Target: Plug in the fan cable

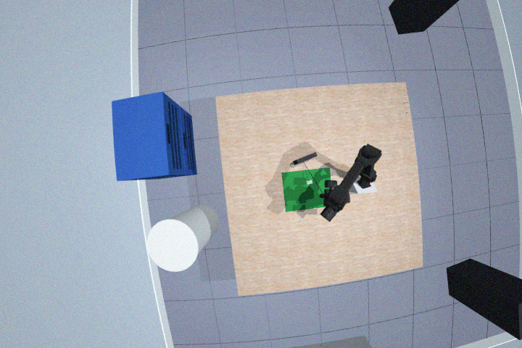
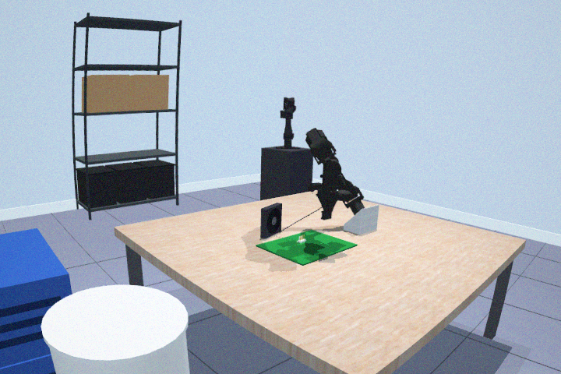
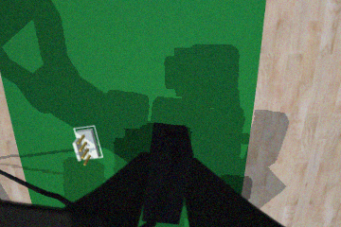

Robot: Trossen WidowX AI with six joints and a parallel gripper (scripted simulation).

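Now: gripper tip 140 mm above the green board, 60 mm short of it and 40 mm to the left of it. Also, from my gripper tip: black fan: 220 mm to the right, 60 mm below, 50 mm ahead; then plug: 10 mm ahead.
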